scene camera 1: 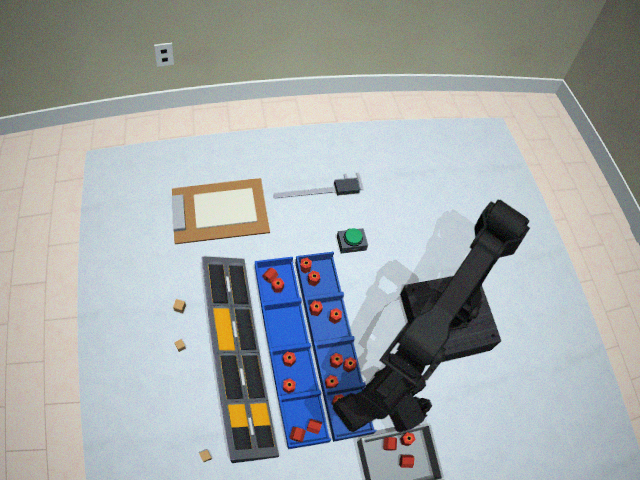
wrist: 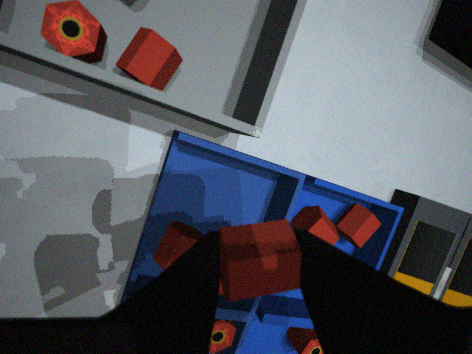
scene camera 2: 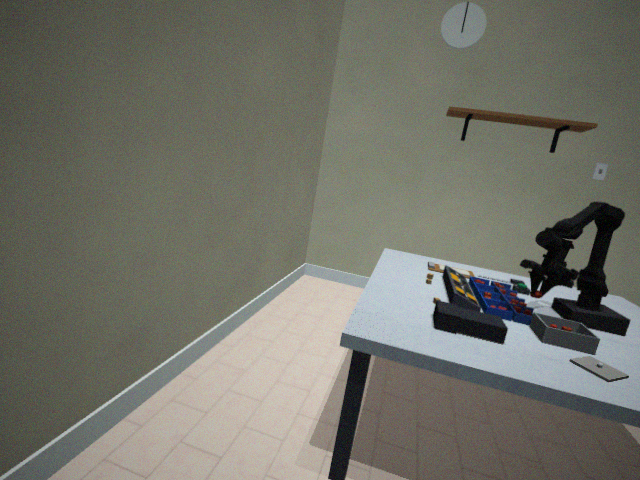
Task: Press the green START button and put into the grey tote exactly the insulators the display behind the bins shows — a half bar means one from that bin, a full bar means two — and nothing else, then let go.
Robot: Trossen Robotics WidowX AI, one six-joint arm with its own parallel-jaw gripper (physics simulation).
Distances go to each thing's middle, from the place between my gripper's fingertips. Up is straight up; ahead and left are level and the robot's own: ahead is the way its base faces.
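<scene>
There is the grey tote (scene camera 1: 371, 449), and my hand is 70 mm beyond it, 80 mm above it and 100 mm to the right of it. The grey tool (scene camera 1: 347, 185) is 610 mm to the right of my hand, and it is also 10 mm behind my hand and 90 mm below it.
</scene>
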